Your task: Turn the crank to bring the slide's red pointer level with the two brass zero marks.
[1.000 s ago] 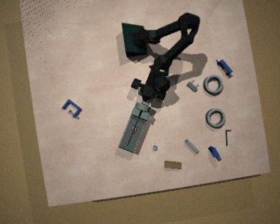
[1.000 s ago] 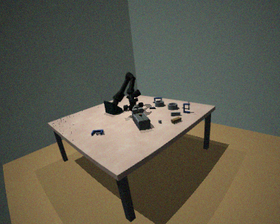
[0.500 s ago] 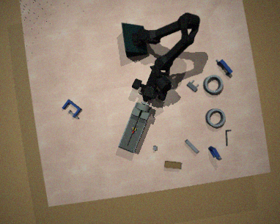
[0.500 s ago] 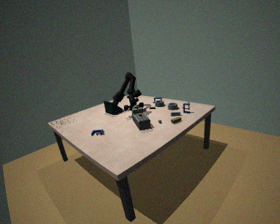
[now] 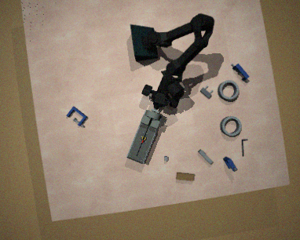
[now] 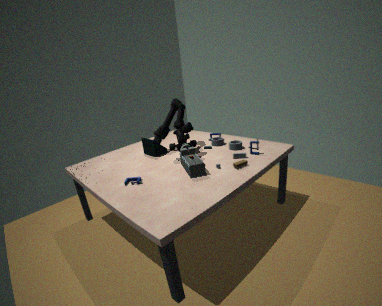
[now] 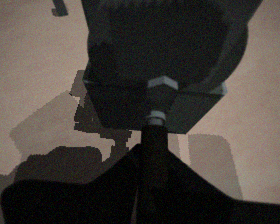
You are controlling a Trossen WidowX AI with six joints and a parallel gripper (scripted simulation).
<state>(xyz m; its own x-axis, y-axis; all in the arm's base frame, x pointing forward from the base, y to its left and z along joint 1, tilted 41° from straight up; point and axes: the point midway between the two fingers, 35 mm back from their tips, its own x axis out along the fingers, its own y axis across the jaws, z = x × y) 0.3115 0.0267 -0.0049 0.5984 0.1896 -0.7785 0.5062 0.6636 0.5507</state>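
Right now the dark handle is 2 cm behind my gripper tip, 1 cm to the left of it and 3 cm above it. Round my gripper tip: small grey cube (27 cm ahead, 2 cm to the left, 2 cm below); then red pointer (16 cm ahead, 9 cm to the right, 5 cm above); then grey bar (28 cm ahead, 23 cm to the left, 2 cm below).
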